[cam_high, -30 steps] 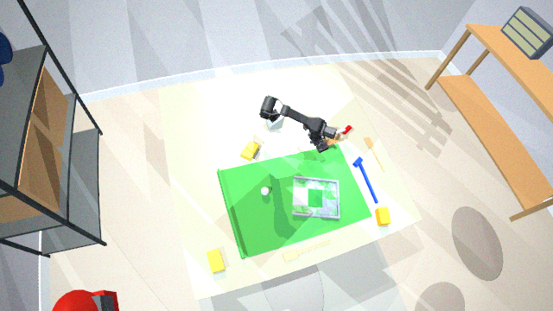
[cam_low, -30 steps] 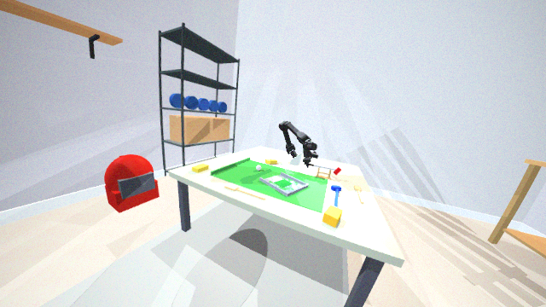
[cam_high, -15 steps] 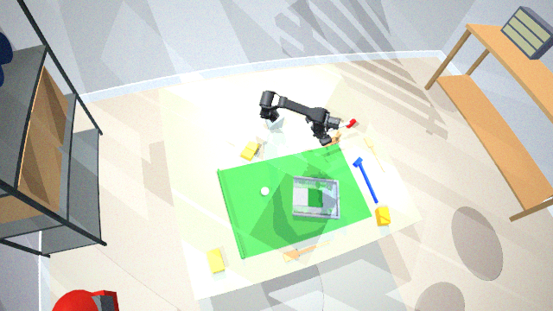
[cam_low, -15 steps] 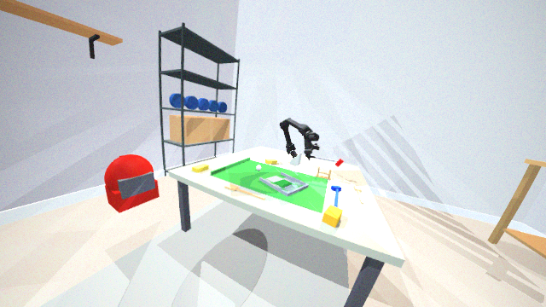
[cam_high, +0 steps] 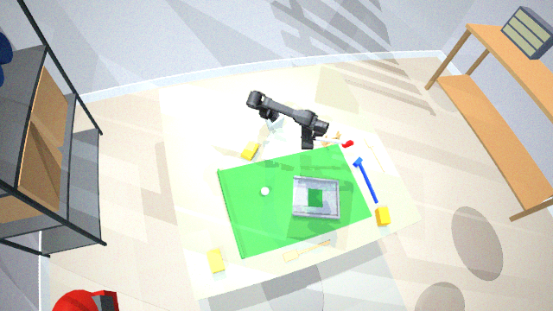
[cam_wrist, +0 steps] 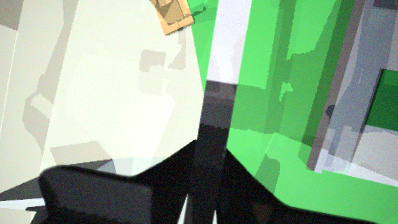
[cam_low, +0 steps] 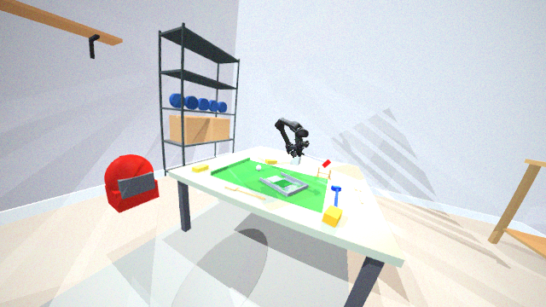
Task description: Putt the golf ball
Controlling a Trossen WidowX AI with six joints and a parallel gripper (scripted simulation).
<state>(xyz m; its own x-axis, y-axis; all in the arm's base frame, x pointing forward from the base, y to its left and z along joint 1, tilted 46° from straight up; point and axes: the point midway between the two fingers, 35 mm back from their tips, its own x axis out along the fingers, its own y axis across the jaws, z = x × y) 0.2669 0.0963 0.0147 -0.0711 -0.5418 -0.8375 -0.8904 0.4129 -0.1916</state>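
My gripper tip is 5 cm short of the red putter, 11 cm to the right of it and 2 cm below it. The rest, counted from my gripper tip: white golf ball: 14 cm ahead, 29 cm to the right, 12 cm below; then green mat: 22 cm ahead, 14 cm to the right, 14 cm below; then small wooden rack: 2 cm behind, 21 cm to the left, 10 cm below.
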